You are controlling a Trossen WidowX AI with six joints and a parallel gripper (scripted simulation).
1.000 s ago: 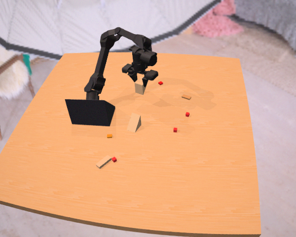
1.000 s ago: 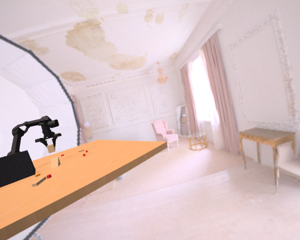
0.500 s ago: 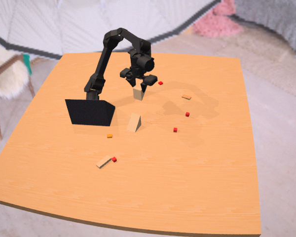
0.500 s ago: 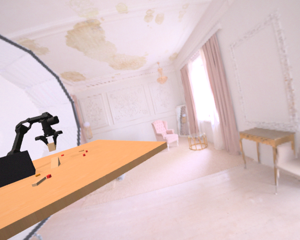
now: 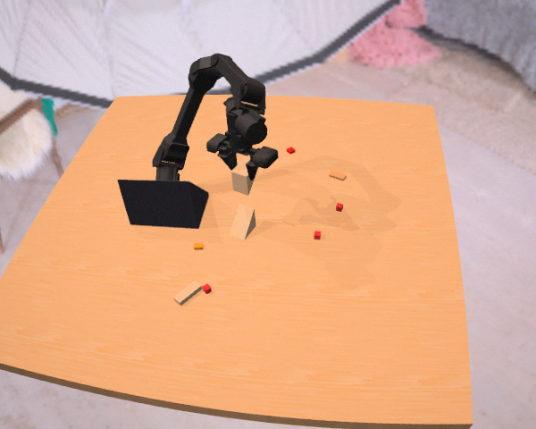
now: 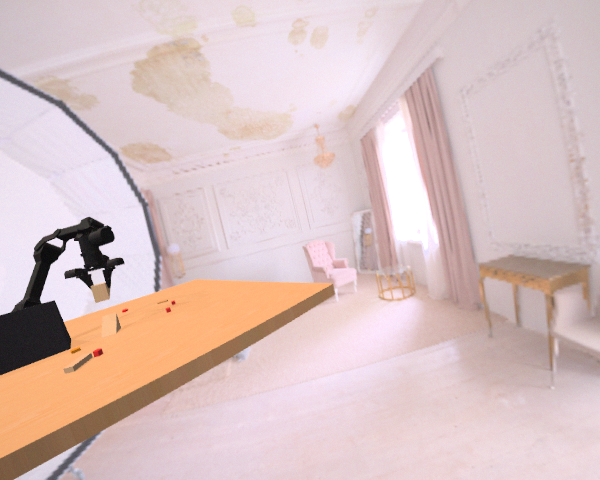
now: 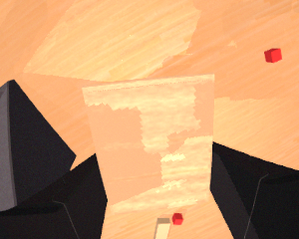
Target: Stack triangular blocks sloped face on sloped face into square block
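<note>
Now: the triangular block 14 cm below my gripper tip, 2 cm to the right of it and 1 cm behind it. Also, from my gripper tip: orange piece (15 cm below, 13 cm behind, 10 cm to the right).
</note>
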